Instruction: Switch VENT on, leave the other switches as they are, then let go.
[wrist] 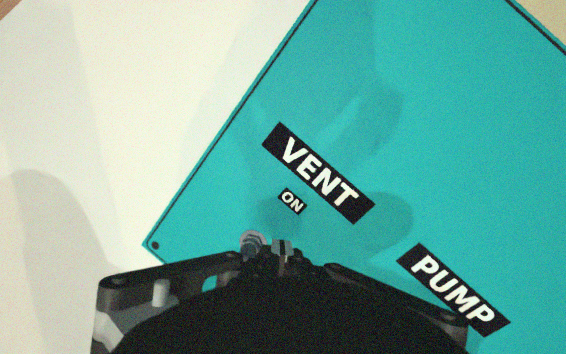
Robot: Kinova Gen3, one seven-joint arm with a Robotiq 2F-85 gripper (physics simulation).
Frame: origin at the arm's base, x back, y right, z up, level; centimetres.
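Seen in the pictures: gripper, fingertip midpoint: (279, 253).
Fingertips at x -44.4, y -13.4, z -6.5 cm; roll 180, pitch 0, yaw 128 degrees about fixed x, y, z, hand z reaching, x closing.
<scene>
Pixels of each thing's top centre, then the offset from my fingertips to it. "pt": a spot on its surface instead. Level surfaces: height alone.
- VENT label, top centre: (318, 173) dy -2.3, dx -5.7, dz +1.7 cm
- teal panel, surface spot: (450, 125) pt dy +0.9, dx -12.7, dz +3.7 cm
- VENT switch, top centre: (242, 269) dy -1.7, dx +1.2, dz +3.8 cm
- PUMP label, top centre: (456, 293) dy +9.7, dx -6.7, dz +1.7 cm
- corner screw, top centre: (154, 245) dy -7.1, dx +7.6, dz -3.1 cm
- pale surface, surface height: dz -9.6 cm
The VENT label (318, 173) is on a teal panel (450, 125), with a small ON label (292, 201) below it. The VENT switch (252, 241), a metal toggle in a round collar, shows below and to the left of the ON label. The lower part of its lever is hidden by the gripper, and which way it leans is hard to tell. My gripper (279, 253) is shut and empty. Its fingertips are just right of the switch in the view, close beside it; whether they touch cannot be told.
The PUMP label (453, 290) is at the lower right, partly beside my gripper's right linkage; its switch does not show. A corner screw (155, 245) marks the panel's left corner. A pale surface (140, 100) lies beyond the panel's left edge. Shadows of the arm fall on both.
</scene>
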